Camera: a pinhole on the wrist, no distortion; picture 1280 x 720 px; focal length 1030.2 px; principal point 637.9 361.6 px. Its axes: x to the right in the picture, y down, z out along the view. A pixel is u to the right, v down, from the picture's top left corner.
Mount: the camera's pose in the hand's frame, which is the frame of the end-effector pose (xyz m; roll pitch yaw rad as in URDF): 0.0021 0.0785 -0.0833 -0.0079 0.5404 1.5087
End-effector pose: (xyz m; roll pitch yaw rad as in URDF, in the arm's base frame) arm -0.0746 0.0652 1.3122 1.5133 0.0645 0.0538
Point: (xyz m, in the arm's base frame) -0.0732 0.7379 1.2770
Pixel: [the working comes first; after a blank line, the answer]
In the camera's frame: 0.2430 -0.0378 -0.5415

behind the camera
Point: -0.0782 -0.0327 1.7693
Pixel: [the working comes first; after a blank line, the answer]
In the camera's frame: 0.2087 0.0604 0.3670

1223.8 531.3
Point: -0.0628 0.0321 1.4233
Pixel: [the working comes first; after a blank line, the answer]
In the camera's frame: -0.0370 0.0002 0.1217

324.8 363.6
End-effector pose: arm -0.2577 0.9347 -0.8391 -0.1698 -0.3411 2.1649
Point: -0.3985 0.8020 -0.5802
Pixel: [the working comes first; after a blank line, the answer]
In the camera's frame: -0.1284 -0.0537 0.3497

259.6 203.5
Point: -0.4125 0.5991 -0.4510
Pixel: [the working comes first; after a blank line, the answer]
In the camera's frame: -0.1537 0.0581 0.5617

355.9 468.2
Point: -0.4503 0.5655 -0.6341
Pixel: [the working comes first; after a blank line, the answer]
In the camera's frame: -0.0084 0.1312 0.4636

619.2 653.1
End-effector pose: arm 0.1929 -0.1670 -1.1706 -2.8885 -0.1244 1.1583
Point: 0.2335 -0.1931 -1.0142
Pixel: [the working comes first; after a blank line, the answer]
In the camera's frame: -0.0196 -0.0133 -0.1049

behind the camera
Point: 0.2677 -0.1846 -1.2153
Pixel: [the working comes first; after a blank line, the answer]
In the camera's frame: -0.0504 -0.0065 0.0968

101.2 292.7
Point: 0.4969 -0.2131 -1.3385
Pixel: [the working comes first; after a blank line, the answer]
In the camera's frame: 0.1272 -0.0425 0.2857

1096.6 208.2
